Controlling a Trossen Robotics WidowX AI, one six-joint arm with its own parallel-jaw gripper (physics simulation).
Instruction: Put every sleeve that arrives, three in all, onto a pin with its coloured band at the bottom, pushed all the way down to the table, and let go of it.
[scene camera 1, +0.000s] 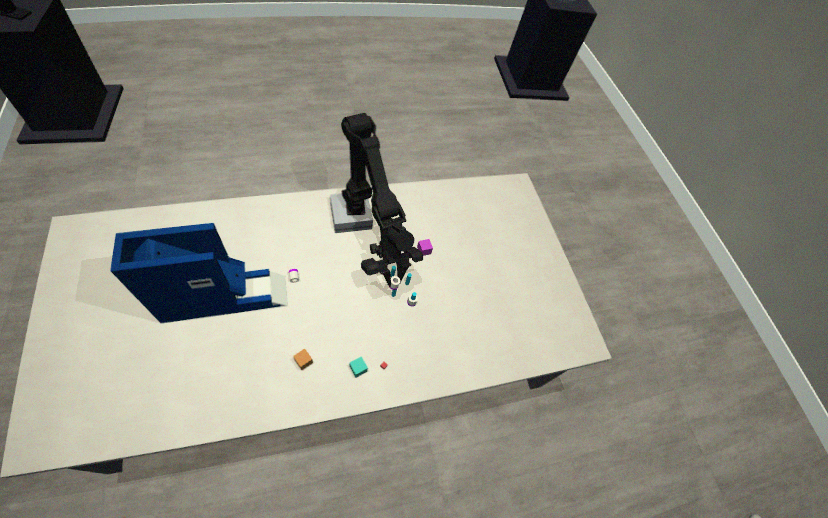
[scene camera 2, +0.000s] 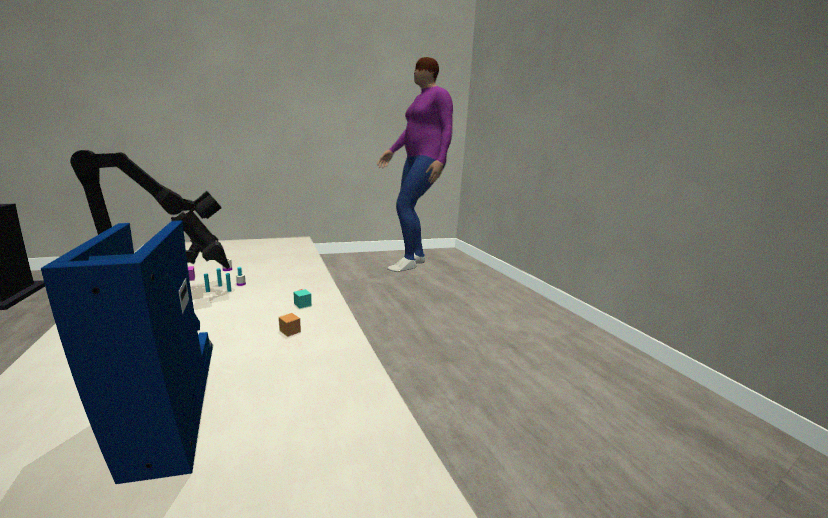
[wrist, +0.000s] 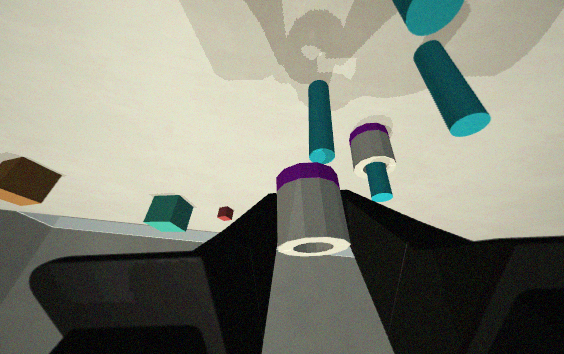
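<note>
My gripper (scene camera 1: 395, 282) (scene camera 2: 227, 266) (wrist: 307, 200) is shut on a grey-white sleeve, purple band facing down. The held sleeve (wrist: 310, 220) is in the air above the pin area; in the wrist view its banded end appears just below the top of a bare teal pin (wrist: 320, 120), and it looks clear of that pin. Two other bare pins (wrist: 450, 90) (wrist: 434, 15) stand nearby. A second sleeve (scene camera 1: 412, 301) (scene camera 2: 241, 280) (wrist: 372, 147) sits low around a fourth pin, band at the bottom. A third sleeve (scene camera 1: 293, 276) stands beside the blue chute, band at the top.
The tall blue chute (scene camera 1: 177, 287) (scene camera 2: 122, 366) stands on the left of the table (scene camera 1: 488, 317). A magenta cube (scene camera 1: 425, 246) (scene camera 2: 191, 273) is near the arm. Orange (scene camera 1: 302, 359) (scene camera 2: 289, 324), teal (scene camera 1: 358, 367) (scene camera 2: 302, 298) and small red cubes (scene camera 1: 384, 365) lie towards the front edge. A person (scene camera 2: 427, 128) stands beyond the table.
</note>
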